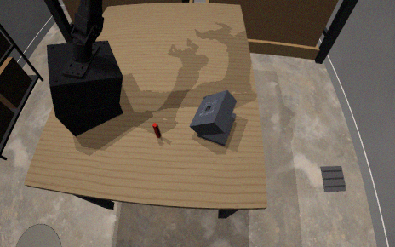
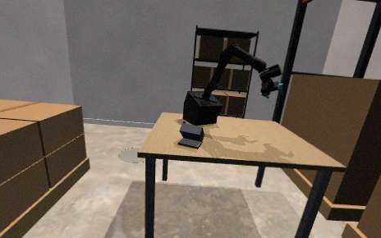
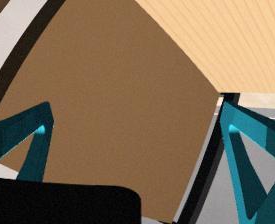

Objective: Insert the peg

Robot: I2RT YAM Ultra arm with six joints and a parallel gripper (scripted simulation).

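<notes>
Right now the red peg is 10 mm behind my hand, 630 mm to the right of it and 280 mm below it.
</notes>
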